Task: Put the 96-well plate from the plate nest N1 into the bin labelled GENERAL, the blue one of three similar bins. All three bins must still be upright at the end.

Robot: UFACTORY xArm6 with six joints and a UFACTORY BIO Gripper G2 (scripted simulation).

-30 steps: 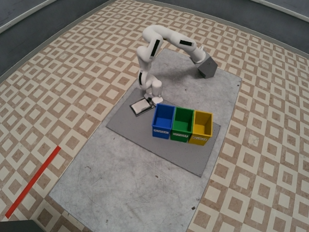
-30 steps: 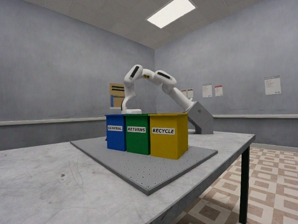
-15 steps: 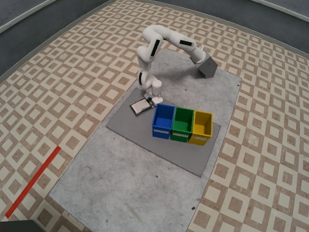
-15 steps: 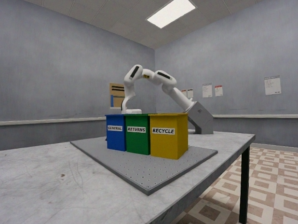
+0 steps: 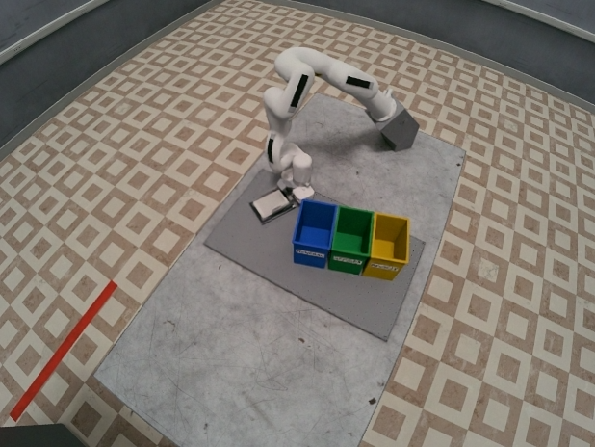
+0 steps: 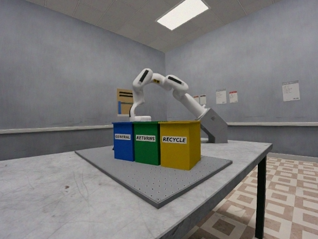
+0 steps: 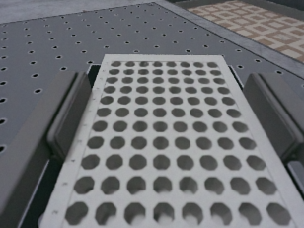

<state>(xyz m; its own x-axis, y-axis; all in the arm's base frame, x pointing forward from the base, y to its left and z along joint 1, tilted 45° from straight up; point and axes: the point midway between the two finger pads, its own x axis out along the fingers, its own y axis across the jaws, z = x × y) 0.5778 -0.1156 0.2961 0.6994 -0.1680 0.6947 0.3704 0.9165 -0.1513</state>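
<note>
My gripper is now 30 mm above the black plate nest N1. Round my hand: blue general bin (240 mm to the left, 80 mm ahead, 50 mm above); white 96-well plate (10 mm below); green returns bin (370 mm to the left, 50 mm above, 40 mm ahead).
</note>
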